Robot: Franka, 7 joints.
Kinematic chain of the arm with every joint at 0, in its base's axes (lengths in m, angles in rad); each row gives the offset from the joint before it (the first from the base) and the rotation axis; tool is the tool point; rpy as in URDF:
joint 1: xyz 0 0 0.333 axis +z
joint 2: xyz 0 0 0 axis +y
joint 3: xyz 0 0 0.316 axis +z
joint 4: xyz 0.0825 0 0 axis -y
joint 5: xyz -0.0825 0 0.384 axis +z
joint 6: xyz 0 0 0 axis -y
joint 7: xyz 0.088 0 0 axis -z
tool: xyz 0 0 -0.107 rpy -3.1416 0 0
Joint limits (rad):
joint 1: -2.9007..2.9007
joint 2: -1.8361..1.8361
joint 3: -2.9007..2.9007
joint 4: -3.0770..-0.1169
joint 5: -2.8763..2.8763
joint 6: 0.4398..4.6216
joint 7: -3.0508..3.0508
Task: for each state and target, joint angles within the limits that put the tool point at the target. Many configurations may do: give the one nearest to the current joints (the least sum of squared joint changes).
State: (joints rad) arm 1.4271 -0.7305 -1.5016 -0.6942 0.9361 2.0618 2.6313
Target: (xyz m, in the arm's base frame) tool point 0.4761 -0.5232 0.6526
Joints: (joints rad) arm 1.4898 -0.9604 -1.7013 -1.0991 0.8668 1.9334 2.6313
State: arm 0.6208 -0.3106 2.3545 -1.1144 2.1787 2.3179 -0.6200
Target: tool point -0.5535 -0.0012 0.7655
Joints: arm 0.6936 0.1858 2.5156 -1.6783 2.1666 2.3980 -0.6200
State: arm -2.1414 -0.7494 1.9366 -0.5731 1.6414 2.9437 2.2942
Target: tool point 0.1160 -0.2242 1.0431
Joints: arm -2.4042 -0.0694 1.6523 -0.5128 1.7493 3.8187 2.2942
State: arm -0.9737 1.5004 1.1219 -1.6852 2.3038 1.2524 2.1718
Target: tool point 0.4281 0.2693 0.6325
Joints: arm -0.7307 1.1751 1.7823 -2.0767 2.0981 1.1427 2.1718
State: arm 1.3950 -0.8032 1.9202 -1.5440 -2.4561 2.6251 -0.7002
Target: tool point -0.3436 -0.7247 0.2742
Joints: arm 1.6537 -1.1717 2.2379 -1.1101 -2.4449 2.5136 -0.7002
